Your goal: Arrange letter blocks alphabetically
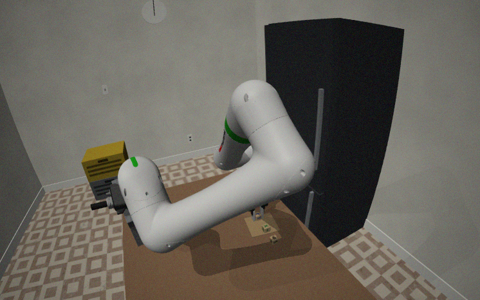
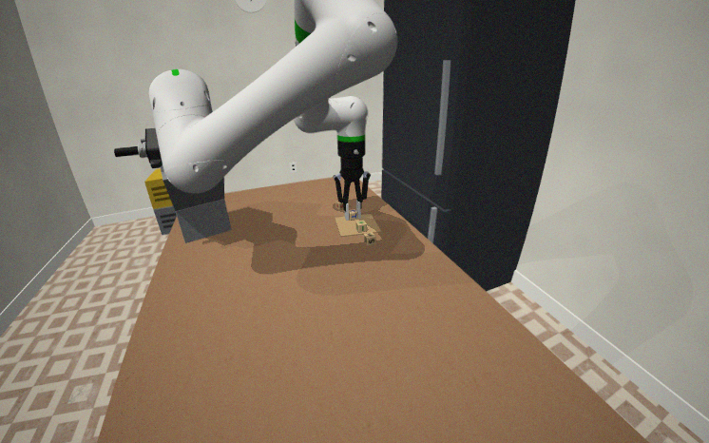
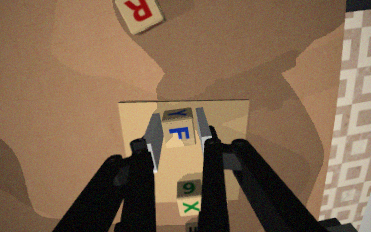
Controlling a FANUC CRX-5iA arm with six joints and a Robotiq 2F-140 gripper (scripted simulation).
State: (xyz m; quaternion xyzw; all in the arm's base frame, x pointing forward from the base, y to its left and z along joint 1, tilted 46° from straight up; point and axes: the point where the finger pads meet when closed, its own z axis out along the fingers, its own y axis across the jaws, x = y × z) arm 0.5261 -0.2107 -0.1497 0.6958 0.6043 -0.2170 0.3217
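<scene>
Right now my hand is 2 cm above the F block. From my hand the other things lie so: R block (11 cm to the left, 2 cm below); then tan mat (5 cm to the right, 4 cm below, 1 cm behind); then X block (9 cm to the right, 2 cm below, 2 cm behind).
</scene>
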